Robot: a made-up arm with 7 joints. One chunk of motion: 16 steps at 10 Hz.
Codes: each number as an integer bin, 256 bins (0 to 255) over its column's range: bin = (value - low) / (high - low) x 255, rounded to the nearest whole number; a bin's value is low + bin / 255 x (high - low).
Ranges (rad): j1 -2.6..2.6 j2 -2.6..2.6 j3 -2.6..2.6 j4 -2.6..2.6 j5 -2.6..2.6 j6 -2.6..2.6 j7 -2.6..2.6
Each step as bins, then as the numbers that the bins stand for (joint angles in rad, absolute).
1 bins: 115 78 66 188 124 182 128
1 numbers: -0.2549 -1.0094 -1.2541 1.2337 -0.0714 1.1114 0.0102
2 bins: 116 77 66 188 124 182 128
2 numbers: -0.2345 -1.0298 -1.2541 1.2337 -0.0714 1.1114 0.0102
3 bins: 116 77 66 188 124 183 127
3 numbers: -0.2345 -1.0298 -1.2541 1.2337 -0.0714 1.1318 -0.0102
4 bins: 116 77 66 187 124 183 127
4 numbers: -0.2345 -1.0298 -1.2541 1.2133 -0.0714 1.1318 -0.0102
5 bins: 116 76 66 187 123 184 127
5 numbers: -0.2345 -1.0502 -1.2541 1.2133 -0.0918 1.1522 -0.0102
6 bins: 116 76 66 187 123 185 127
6 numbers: -0.2345 -1.0502 -1.2541 1.2133 -0.0918 1.1725 -0.0102
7 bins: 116 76 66 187 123 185 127
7 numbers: -0.2345 -1.0502 -1.2541 1.2133 -0.0918 1.1725 -0.0102
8 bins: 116 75 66 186 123 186 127
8 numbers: -0.2345 -1.0706 -1.2541 1.1929 -0.0918 1.1929 -0.0102
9 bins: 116 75 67 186 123 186 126
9 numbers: -0.2345 -1.0706 -1.2337 1.1929 -0.0918 1.1929 -0.0306
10 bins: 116 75 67 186 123 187 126
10 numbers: -0.2345 -1.0706 -1.2337 1.1929 -0.0918 1.2133 -0.0306
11 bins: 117 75 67 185 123 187 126
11 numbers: -0.2141 -1.0706 -1.2337 1.1725 -0.0918 1.2133 -0.0306
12 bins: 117 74 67 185 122 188 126
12 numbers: -0.2141 -1.0910 -1.2337 1.1725 -0.1122 1.2337 -0.0306
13 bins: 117 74 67 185 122 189 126
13 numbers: -0.2141 -1.0910 -1.2337 1.1725 -0.1122 1.2541 -0.0306
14 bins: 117 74 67 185 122 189 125
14 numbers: -0.2141 -1.0910 -1.2337 1.1725 -0.1122 1.2541 -0.0510
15 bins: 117 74 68 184 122 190 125
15 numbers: -0.2141 -1.0910 -1.2133 1.1522 -0.1122 1.2745 -0.0510
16 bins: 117 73 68 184 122 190 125
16 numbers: -0.2141 -1.1114 -1.2133 1.1522 -0.1122 1.2745 -0.0510
